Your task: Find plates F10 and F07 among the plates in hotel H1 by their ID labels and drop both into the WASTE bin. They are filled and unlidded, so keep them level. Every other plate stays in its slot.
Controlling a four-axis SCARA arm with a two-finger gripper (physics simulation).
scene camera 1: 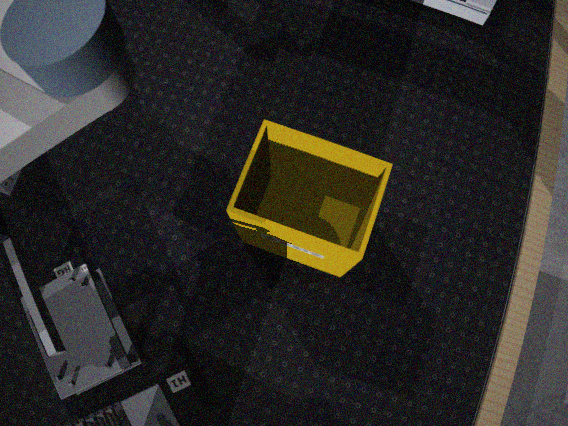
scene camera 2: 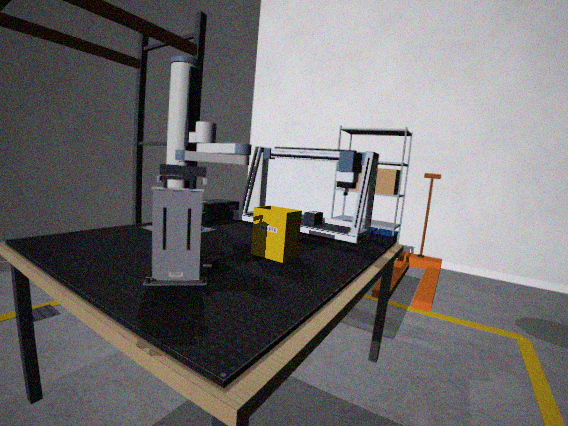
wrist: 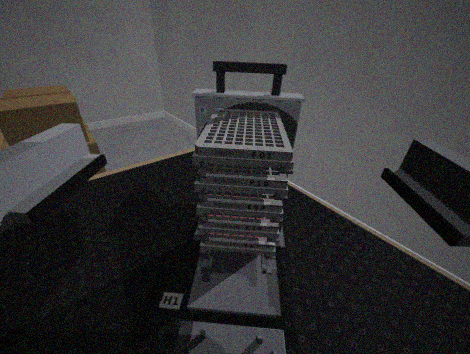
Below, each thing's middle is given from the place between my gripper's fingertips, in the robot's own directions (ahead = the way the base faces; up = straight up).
Scene:
Now: the plate F01 [wrist: 254, 138] 9 cm to the right of my hand, 9 cm ahead of it and 4 cm below it.

